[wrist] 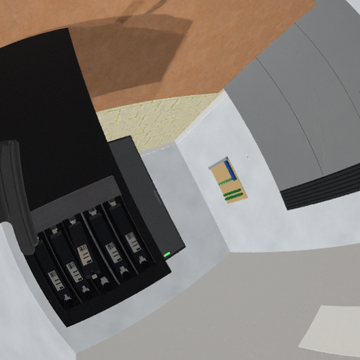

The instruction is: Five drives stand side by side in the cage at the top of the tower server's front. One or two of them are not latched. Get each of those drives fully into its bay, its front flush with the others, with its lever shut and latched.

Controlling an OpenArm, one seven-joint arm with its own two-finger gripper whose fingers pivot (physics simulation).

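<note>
The black tower server point(47, 115) fills the left of the wrist view, with five drives side by side in its cage at the lower left. The middle drive point(85, 254) differs: its label looks larger and out of line with the others, and its lever end point(94, 276) stands away from the catch point(104, 281). Whether its body also sticks out I cannot tell. The other drives point(56, 281) point(74, 271) point(113, 252) point(133, 242) look level with each other, levers flat. My gripper point(30, 246) is open and empty; one finger shows, its tip over the cage's left upper corner, and the other is hidden.
A dark box with a green light point(157, 200) stands beside the tower. A tan card with blue and green strips point(229, 182) lies farther right. A large grey cabinet-like body point(300, 100) with a black ribbed edge is at the upper right. A brown surface point(210, 45) spans the top.
</note>
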